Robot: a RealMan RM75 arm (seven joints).
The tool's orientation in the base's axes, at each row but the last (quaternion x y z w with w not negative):
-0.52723, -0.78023, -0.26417, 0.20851
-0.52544, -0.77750, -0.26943, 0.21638
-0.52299, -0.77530, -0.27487, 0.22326
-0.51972, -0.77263, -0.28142, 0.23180
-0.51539, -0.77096, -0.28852, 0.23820
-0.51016, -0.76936, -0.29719, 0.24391
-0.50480, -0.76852, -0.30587, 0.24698
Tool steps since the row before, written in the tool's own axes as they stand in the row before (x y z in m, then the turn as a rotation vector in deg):
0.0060, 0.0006, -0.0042, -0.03, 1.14, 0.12
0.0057, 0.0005, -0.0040, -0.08, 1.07, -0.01
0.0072, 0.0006, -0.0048, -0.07, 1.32, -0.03
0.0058, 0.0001, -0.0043, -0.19, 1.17, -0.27
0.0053, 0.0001, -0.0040, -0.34, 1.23, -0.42
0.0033, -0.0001, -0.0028, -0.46, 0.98, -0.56
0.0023, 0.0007, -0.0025, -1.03, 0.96, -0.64
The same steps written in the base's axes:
-0.0014, 0.0018, 0.0070, 1.07, 0.40, 0.11
-0.0013, 0.0016, 0.0067, 1.03, 0.26, 0.16
-0.0017, 0.0020, 0.0083, 1.26, 0.33, 0.23
-0.0017, 0.0010, 0.0070, 1.18, 0.04, 0.30
-0.0015, 0.0008, 0.0064, 1.30, -0.14, 0.32
-0.0011, 0.0001, 0.0042, 1.12, -0.39, 0.29
0.0000, -0.0001, 0.0035, 1.31, -0.81, -0.05

